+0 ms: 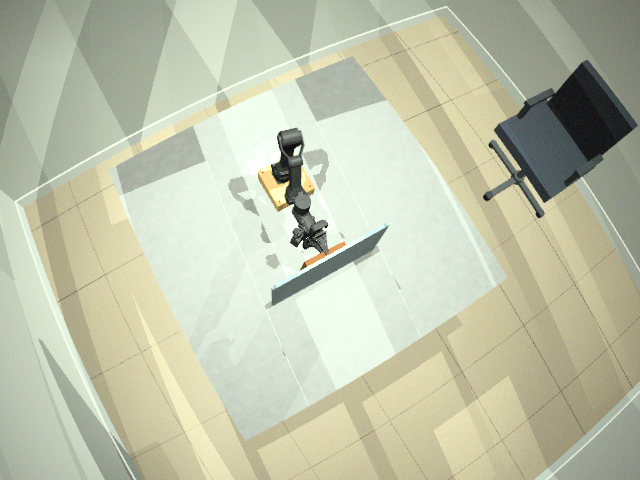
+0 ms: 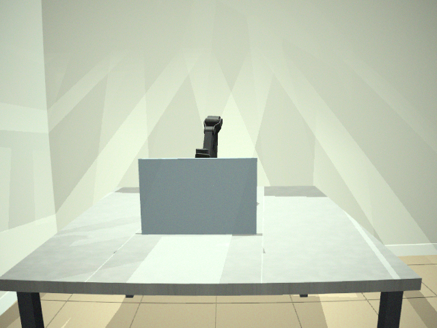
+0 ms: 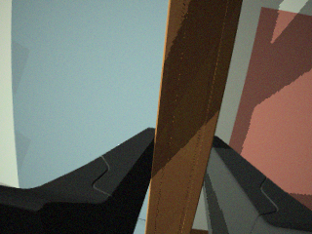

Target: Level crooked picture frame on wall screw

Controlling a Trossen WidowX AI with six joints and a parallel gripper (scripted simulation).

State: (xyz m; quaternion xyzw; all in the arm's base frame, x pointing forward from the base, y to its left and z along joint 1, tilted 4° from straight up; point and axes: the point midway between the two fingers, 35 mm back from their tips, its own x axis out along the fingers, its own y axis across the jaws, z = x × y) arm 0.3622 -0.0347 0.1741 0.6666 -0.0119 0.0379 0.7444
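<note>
Right now the picture frame is 50 mm below my gripper tip, 10 mm to the right of it and 10 mm ahead of it. Round my gripper tip: wall panel: 70 mm below, 20 mm ahead.
</note>
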